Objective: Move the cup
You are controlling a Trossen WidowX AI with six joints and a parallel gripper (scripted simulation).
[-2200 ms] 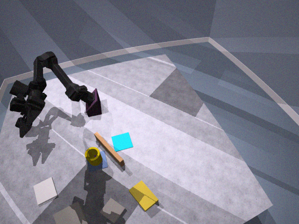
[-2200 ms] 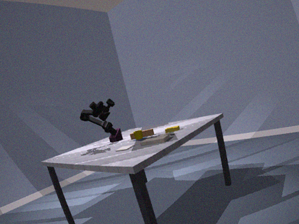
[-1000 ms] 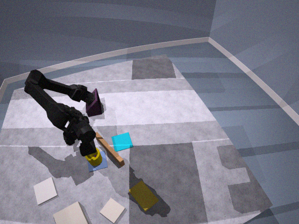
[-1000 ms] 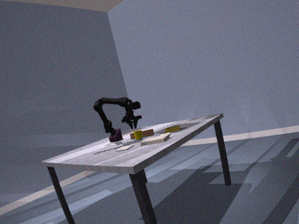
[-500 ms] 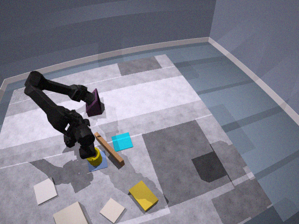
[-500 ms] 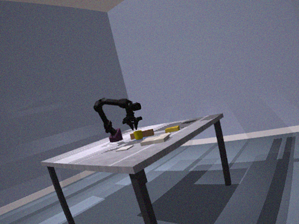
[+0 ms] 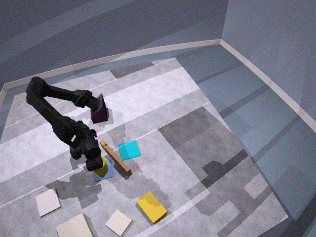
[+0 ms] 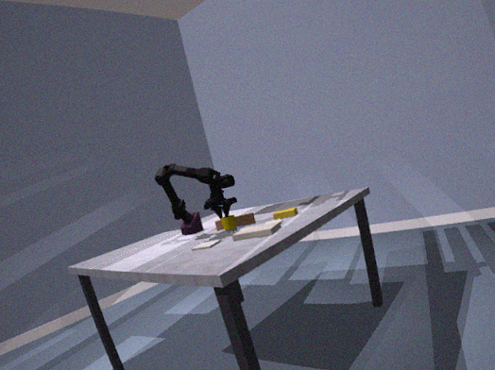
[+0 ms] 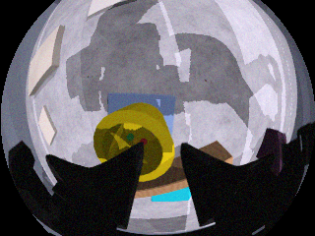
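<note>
Right now my gripper tip is 2 cm short of the cup and 2 cm above it. From my gripper tip the other things lie so: blue pad (7 cm below, 3 cm ahead, 1 cm to the left); then wooden bar (8 cm to the left, 4 cm below, 1 cm behind); then green marble (4 cm below, 4 cm ahead, 2 cm to the left).
</note>
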